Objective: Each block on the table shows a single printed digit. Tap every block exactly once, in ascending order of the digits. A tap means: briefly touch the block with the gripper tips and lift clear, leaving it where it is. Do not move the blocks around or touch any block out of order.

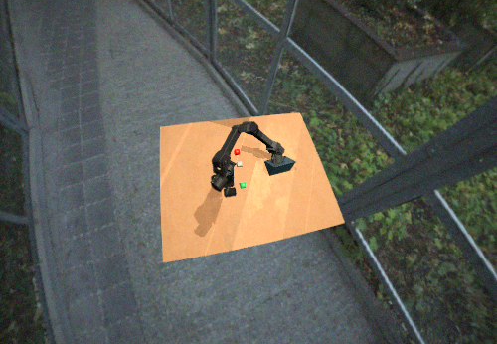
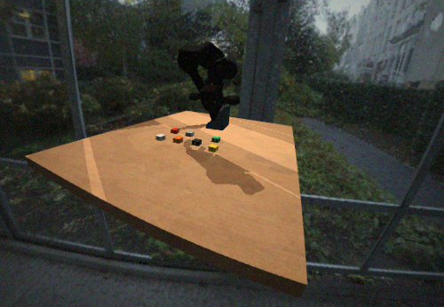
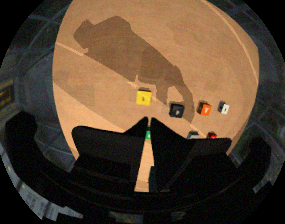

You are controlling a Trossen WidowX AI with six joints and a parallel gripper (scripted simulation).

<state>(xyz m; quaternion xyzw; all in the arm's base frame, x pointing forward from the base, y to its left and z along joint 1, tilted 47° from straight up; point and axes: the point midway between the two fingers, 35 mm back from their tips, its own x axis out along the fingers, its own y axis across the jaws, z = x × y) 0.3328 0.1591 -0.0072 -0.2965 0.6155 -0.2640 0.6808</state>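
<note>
Now: the yellow block 11 cm below my gripper tip and 1 cm to the left of it. Round my gripper tip: black block 11 cm below, 8 cm to the right, 2 cm behind; then orange block 17 cm to the right, 11 cm below; then green block 11 cm below, 10 cm behind, 2 cm to the right.
</note>
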